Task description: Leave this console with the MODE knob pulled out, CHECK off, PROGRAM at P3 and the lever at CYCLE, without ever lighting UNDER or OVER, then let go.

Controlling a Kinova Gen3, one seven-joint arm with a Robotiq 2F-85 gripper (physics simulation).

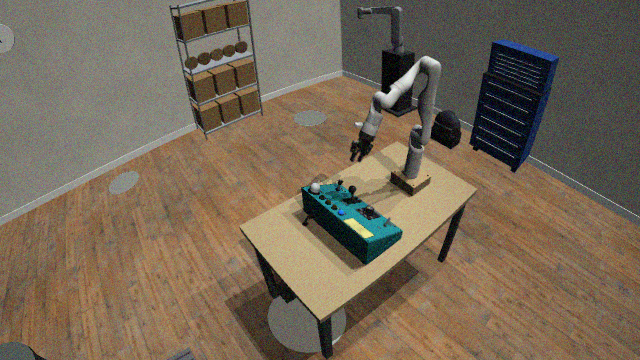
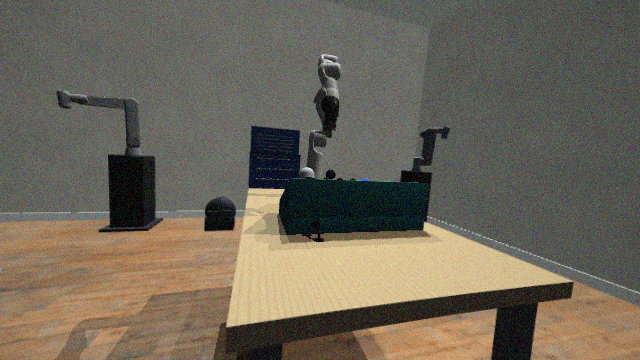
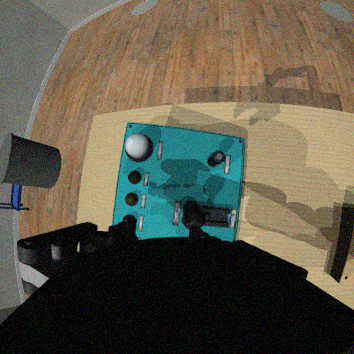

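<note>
The teal console (image 1: 340,235) (image 2: 355,207) (image 3: 190,137) stands on the table. The dark MODE knob (image 1: 339,185) (image 3: 217,158) stands upright near a corner; how far out it is cannot be told. A black ball-topped lever (image 1: 352,190) (image 3: 192,215) rises from a dark slot. A white dome (image 1: 315,188) (image 2: 306,172) (image 3: 138,146) sits at the corner, beside a row of dark round lamps or buttons (image 3: 131,199) and a blue one (image 1: 341,212). Labels are unreadable; the PROGRAM setting cannot be told. My gripper (image 1: 357,157) (image 2: 327,134) (image 3: 162,232) is open and empty, above and away from the console.
The wooden table (image 1: 285,250) (image 2: 390,270) also carries my arm's base block (image 1: 411,182). A metal toggle (image 1: 387,222) and a yellow label (image 1: 358,228) are at the console's other end. A small dark stand (image 1: 306,220) (image 2: 318,235) is beside the console. A blue cabinet (image 1: 512,105) stands beyond.
</note>
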